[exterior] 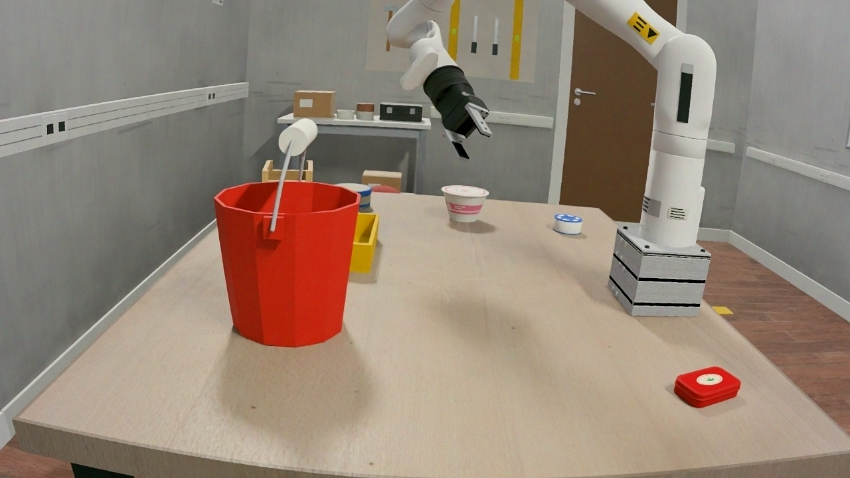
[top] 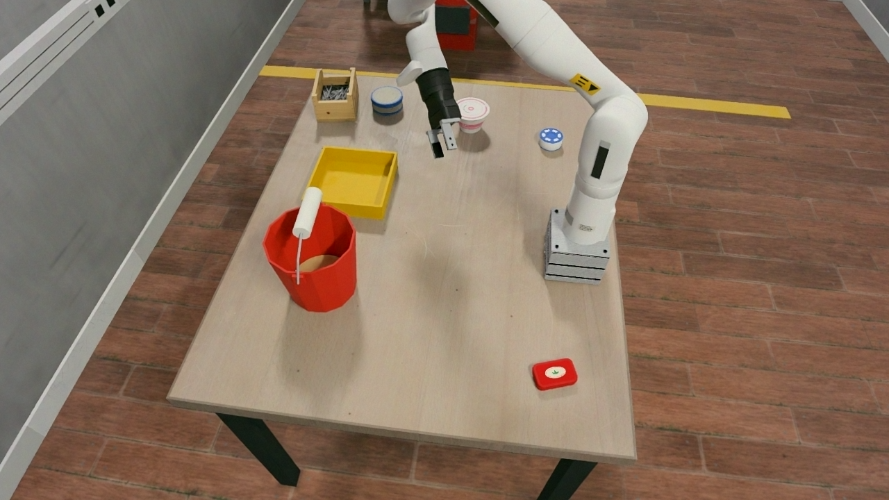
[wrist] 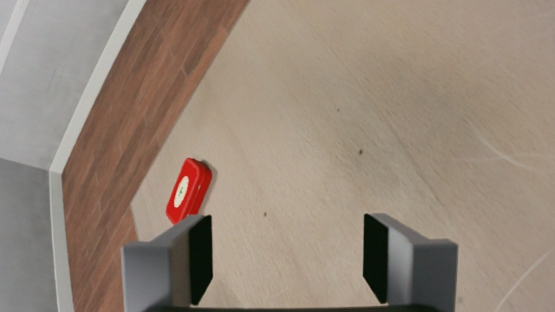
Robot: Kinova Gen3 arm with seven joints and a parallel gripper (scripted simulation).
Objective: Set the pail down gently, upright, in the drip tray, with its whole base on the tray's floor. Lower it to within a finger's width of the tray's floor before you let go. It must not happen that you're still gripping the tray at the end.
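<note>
Now: hand 24 cm to the right of the pail handle, 24 cm short of it and 1 cm above it. Also, from my hand: pink-and-white cup: 36 cm to the right, 18 cm below, 4 cm behind; red pail: 24 cm to the left, 24 cm ahead, 8 cm below; yellow drip tray: 25 cm ahead, 21 cm below, 7 cm to the right.
</note>
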